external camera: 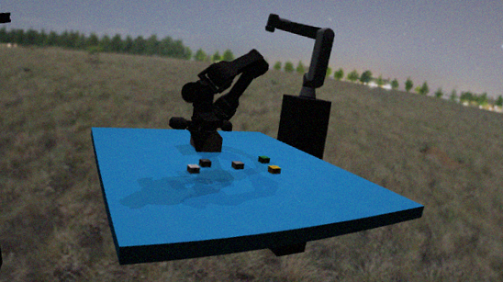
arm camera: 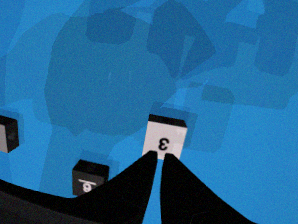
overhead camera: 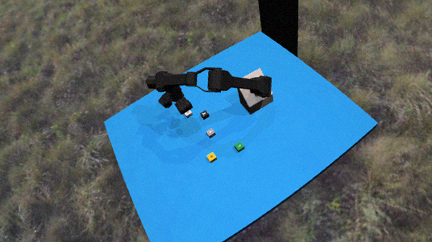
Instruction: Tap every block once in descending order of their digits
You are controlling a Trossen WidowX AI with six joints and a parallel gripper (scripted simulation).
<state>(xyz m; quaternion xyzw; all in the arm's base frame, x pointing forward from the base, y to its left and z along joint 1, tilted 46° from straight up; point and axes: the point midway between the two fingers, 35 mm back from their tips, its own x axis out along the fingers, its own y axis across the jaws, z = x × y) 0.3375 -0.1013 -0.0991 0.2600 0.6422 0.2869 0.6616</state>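
Right now the white block is 6 cm below my gripper tip, 1 cm to the right of it and 1 cm behind it. The rest, counted from my gripper tip: yellow block (28 cm to the left, 6 cm below); black block (8 cm behind, 6 cm below, 5 cm to the left); grey block (16 cm to the left, 6 cm below, 5 cm behind).
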